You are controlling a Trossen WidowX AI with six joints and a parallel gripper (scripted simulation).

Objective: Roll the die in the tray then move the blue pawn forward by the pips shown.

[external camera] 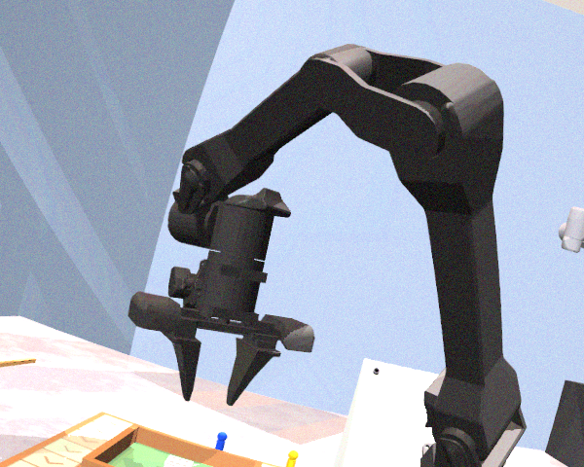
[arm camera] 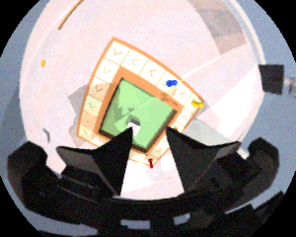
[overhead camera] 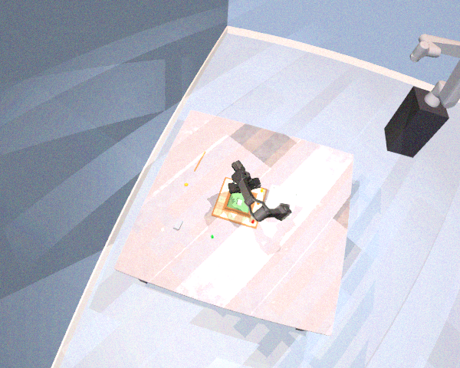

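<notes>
My gripper tip is now 80 mm to the left of the blue pawn, 70 mm above it and 20 mm past it. The rest, counted from my gripper tip: orange pawn 100 mm behind, 70 mm below, 10 mm to the left; green tray 90 mm below, 30 mm to the left, 10 mm ahead; white die 70 mm below, 40 mm to the left, 10 mm ahead.
</notes>
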